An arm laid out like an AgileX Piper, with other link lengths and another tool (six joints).
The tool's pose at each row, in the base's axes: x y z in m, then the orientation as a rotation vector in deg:
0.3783, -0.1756, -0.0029, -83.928, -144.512, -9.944
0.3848, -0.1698, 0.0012, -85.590, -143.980, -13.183
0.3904, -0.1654, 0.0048, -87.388, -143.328, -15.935
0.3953, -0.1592, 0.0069, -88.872, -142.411, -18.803
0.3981, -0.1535, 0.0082, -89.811, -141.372, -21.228
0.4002, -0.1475, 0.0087, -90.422, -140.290, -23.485
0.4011, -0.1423, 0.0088, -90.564, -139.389, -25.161
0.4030, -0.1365, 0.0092, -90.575, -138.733, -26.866
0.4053, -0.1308, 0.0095, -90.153, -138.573, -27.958
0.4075, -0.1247, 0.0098, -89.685, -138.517, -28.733
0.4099, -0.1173, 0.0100, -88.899, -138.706, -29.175
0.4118, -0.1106, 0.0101, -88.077, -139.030, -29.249
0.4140, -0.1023, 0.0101, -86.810, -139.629, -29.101
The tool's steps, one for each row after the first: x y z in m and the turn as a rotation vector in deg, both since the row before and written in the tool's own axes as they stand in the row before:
0.0028, 0.0085, -0.0036, -2.311, 0.584, 0.873
0.0020, 0.0071, -0.0030, -2.034, 0.412, 1.021
0.0037, 0.0073, -0.0007, -1.938, 0.733, 0.949
0.0040, 0.0051, 0.0003, -1.470, 0.925, 0.751
0.0044, 0.0044, 0.0013, -1.266, 1.045, 0.616
0.0041, 0.0029, 0.0016, -0.820, 0.988, 0.348
0.0043, 0.0040, 0.0017, -0.885, 0.876, 0.163
0.0040, 0.0043, 0.0019, -0.506, 0.594, -0.229
0.0044, 0.0043, 0.0021, -0.322, 0.466, -0.272
0.0053, 0.0050, 0.0028, -0.075, 0.380, -0.511
0.0048, 0.0043, 0.0026, 0.134, 0.217, -0.559
0.0059, 0.0052, 0.0034, 0.343, 0.197, -0.886

